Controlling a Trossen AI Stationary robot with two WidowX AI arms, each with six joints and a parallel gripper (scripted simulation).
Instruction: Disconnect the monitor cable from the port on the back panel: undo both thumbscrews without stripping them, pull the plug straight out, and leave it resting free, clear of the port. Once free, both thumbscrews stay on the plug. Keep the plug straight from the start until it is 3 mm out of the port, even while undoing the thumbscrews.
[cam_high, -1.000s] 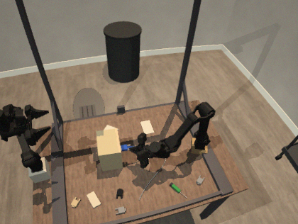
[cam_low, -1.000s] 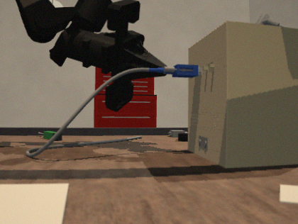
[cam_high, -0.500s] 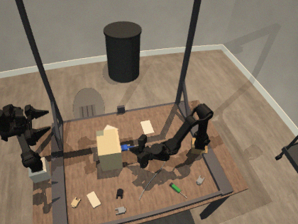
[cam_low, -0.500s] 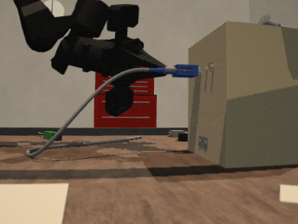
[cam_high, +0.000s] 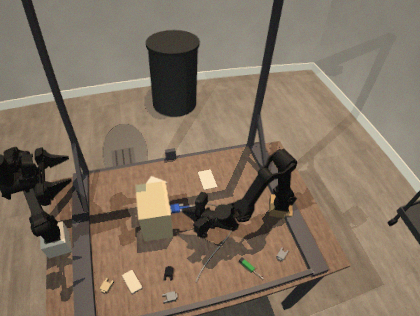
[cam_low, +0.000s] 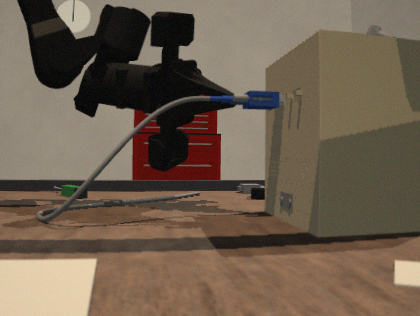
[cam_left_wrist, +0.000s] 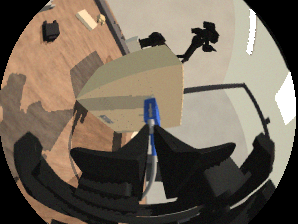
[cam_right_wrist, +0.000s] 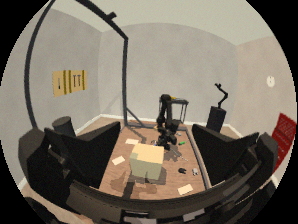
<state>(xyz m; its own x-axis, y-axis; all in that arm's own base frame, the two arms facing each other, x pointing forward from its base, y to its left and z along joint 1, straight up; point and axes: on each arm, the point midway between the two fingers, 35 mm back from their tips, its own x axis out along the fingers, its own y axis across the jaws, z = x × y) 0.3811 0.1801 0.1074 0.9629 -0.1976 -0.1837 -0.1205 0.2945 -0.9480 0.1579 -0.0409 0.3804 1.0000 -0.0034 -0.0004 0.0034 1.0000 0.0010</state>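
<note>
Right now my left hand is 50 mm to the left of the blue plug, 30 mm past it and 10 mm above it. From my left hand the other things lie so: back panel: 80 mm to the right, 60 mm behind, 40 mm below; then beige box: 140 mm to the right, 60 mm behind, 50 mm below.
</note>
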